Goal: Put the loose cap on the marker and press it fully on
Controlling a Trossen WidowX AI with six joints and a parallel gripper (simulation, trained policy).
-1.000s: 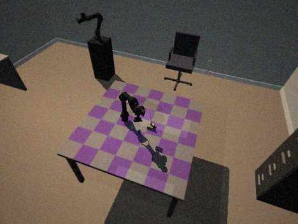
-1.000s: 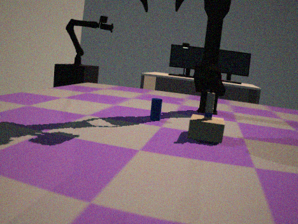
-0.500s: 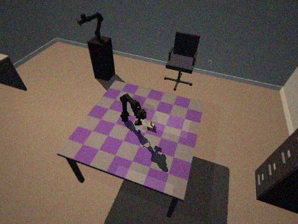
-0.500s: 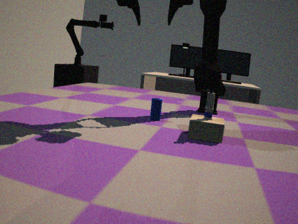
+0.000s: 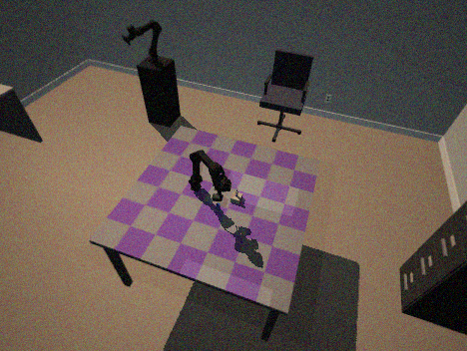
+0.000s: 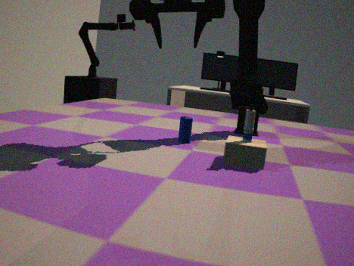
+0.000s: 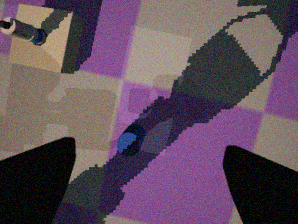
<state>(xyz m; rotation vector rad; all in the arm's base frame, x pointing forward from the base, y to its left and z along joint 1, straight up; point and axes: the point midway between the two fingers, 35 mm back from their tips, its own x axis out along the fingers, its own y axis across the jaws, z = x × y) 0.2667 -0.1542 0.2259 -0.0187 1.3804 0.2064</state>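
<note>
The blue cap is 17 cm below my gripper tip, 4 cm behind it and 2 cm to the left of it. Also, from my gripper tip: holder block (17 cm below, 15 cm to the left, 5 cm ahead).
</note>
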